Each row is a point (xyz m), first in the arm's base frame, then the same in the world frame.
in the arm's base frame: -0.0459 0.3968 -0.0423
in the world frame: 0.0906 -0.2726 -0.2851
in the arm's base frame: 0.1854 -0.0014 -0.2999
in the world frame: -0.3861 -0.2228 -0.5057
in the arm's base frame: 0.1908 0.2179 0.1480
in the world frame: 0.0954 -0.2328 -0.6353
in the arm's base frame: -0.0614 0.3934 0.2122
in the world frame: 0.2869 -0.3606 -0.4220
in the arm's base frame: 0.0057 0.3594 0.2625
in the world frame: 0.2959 -0.3394 -0.5095
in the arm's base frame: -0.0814 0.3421 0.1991
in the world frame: 0.2475 -0.3998 -0.4326
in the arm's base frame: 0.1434 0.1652 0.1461
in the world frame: 0.0673 -0.2979 -0.6370
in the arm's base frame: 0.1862 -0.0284 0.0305
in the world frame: -0.1480 -0.3321 -0.7088
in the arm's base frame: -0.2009 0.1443 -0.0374
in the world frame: -0.0426 -0.5309 -0.3432
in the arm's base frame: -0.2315 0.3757 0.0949
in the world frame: 0.2075 -0.4718 -0.2661
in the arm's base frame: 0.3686 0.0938 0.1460
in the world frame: -0.0065 -0.1555 -0.8104
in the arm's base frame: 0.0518 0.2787 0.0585
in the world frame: 0.0822 -0.2860 -0.4679
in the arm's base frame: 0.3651 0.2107 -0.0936
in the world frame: -0.1183 -0.0273 -0.6051
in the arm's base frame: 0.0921 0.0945 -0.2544
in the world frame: -0.2792 -0.2600 -0.4212
